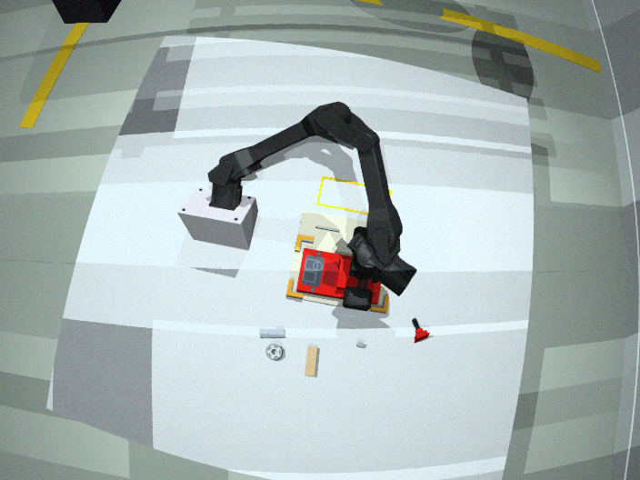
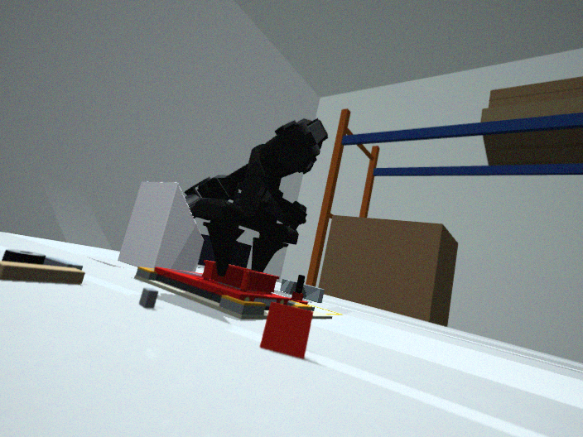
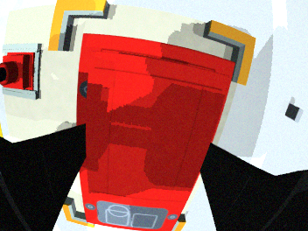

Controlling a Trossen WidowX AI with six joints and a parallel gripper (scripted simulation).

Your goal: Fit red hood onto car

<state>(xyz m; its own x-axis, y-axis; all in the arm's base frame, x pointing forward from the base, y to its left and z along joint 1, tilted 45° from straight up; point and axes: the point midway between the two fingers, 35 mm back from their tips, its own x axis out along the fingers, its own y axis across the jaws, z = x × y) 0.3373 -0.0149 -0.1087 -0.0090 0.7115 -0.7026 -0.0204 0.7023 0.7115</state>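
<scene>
Now: gripper tip 1 cm below the red hood. Also, from my gripper tip: wooden block 22 cm to the right, 7 cm behind, 3 cm below; grey engine block 1 cm to the left, 1 cm below.
</scene>
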